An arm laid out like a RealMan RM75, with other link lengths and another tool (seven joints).
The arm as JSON. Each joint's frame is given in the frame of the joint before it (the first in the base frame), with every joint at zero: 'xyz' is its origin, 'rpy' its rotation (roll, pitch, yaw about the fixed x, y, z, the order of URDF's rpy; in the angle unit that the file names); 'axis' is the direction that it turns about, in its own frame. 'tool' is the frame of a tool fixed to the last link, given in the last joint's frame.
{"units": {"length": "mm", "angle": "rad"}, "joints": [
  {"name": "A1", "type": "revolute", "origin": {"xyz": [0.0, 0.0, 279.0], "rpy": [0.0, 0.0, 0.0]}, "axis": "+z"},
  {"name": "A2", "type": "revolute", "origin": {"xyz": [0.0, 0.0, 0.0], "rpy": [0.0, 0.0, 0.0]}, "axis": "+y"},
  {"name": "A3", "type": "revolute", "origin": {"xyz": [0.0, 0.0, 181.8], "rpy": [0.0, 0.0, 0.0]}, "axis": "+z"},
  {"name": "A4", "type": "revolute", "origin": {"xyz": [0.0, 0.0, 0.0], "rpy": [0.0, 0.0, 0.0]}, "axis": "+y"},
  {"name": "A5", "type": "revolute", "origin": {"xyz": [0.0, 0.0, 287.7], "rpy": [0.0, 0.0, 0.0]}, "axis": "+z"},
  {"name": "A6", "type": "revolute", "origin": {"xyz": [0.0, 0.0, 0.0], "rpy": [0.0, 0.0, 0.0]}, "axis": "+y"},
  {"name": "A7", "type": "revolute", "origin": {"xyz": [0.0, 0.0, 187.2], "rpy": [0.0, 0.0, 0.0]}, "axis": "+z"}
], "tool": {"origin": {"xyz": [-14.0, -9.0, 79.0], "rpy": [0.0, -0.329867, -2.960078]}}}
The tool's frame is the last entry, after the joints.
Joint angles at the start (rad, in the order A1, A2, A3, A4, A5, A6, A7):
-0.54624 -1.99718 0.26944 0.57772 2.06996 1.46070 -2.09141
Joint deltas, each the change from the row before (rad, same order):
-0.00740 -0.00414 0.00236 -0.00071 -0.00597 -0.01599 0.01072
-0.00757 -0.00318 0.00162 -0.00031 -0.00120 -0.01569 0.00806
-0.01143 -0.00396 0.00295 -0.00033 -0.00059 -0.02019 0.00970
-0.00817 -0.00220 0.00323 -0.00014 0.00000 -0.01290 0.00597
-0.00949 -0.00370 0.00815 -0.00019 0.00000 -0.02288 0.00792
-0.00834 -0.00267 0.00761 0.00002 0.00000 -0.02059 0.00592
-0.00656 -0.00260 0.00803 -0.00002 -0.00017 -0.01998 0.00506
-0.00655 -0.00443 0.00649 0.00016 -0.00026 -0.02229 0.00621
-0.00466 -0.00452 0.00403 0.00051 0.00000 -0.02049 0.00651
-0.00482 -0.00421 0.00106 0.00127 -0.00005 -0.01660 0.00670
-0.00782 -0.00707 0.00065 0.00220 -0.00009 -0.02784 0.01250
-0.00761 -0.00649 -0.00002 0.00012 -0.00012 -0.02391 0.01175
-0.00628 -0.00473 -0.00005 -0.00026 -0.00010 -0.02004 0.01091
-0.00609 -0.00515 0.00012 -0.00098 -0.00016 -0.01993 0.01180
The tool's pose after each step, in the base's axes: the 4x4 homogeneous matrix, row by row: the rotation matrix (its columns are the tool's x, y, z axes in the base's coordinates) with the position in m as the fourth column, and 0 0 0 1 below. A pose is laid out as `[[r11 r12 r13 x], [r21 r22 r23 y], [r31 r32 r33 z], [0 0 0 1]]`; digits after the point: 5 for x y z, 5 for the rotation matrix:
[[-0.10909 -0.92392 0.36672 -0.28474], [-0.35270 0.38089 0.85471 0.44894], [-0.92936 -0.03611 -0.36742 0.05528], [0 0 0 1]]
[[-0.11893 -0.92342 0.36490 -0.28388], [-0.34478 0.38304 0.85697 0.45314], [-0.93112 -0.02389 -0.36393 0.05447], [0 0 0 1]]
[[-0.13280 -0.92204 0.36361 -0.28203], [-0.33574 0.38702 0.85877 0.45881], [-0.93255 -0.00804 -0.36096 0.05319], [0 0 0 1]]
[[-0.14309 -0.92054 0.36351 -0.28041], [-0.33082 0.39065 0.85904 0.46259], [-0.93278 0.00266 -0.36043 0.05221], [0 0 0 1]]
[[-0.15908 -0.91981 0.35868 -0.27959], [-0.32508 0.39185 0.86068 0.46772], [-0.93221 0.02032 -0.36135 0.05013], [0 0 0 1]]
[[-0.17326 -0.91917 0.35370 -0.27898], [-0.32000 0.39219 0.86243 0.47234], [-0.93144 0.03624 -0.36209 0.04863], [0 0 0 1]]
[[-0.18627 -0.91896 0.34759 -0.27898], [-0.31581 0.39100 0.86451 0.47634], [-0.93036 0.05126 -0.36305 0.04709], [0 0 0 1]]
[[-0.19852 -0.91911 0.34034 -0.27923], [-0.31016 0.38831 0.86776 0.48051], [-0.92973 0.06671 -0.36216 0.04527], [0 0 0 1]]
[[-0.20903 -0.91967 0.33244 -0.28021], [-0.30397 0.38421 0.87177 0.48399], [-0.92947 0.08117 -0.35986 0.04390], [0 0 0 1]]
[[-0.21797 -0.91950 0.32712 -0.28060], [-0.29666 0.38174 0.87537 0.48724], [-0.92977 0.09376 -0.35599 0.04334], [0 0 0 1]]
[[-0.23341 -0.91887 0.31811 -0.28148], [-0.28347 0.37724 0.88167 0.49262], [-0.93014 0.11562 -0.34852 0.04272], [0 0 0 1]]
[[-0.24591 -0.91789 0.31145 -0.28176], [-0.27286 0.37387 0.88644 0.49713], [-0.93009 0.13301 -0.34239 0.04149], [0 0 0 1]]
[[-0.25760 -0.91657 0.30585 -0.28219], [-0.26362 0.37119 0.89035 0.50088], [-0.92960 0.14872 -0.33724 0.04074], [0 0 0 1]]
[[-0.26928 -0.91496 0.30056 -0.28260], [-0.25513 0.36871 0.89385 0.50434], [-0.92866 0.16401 -0.33271 0.03949], [0 0 0 1]]

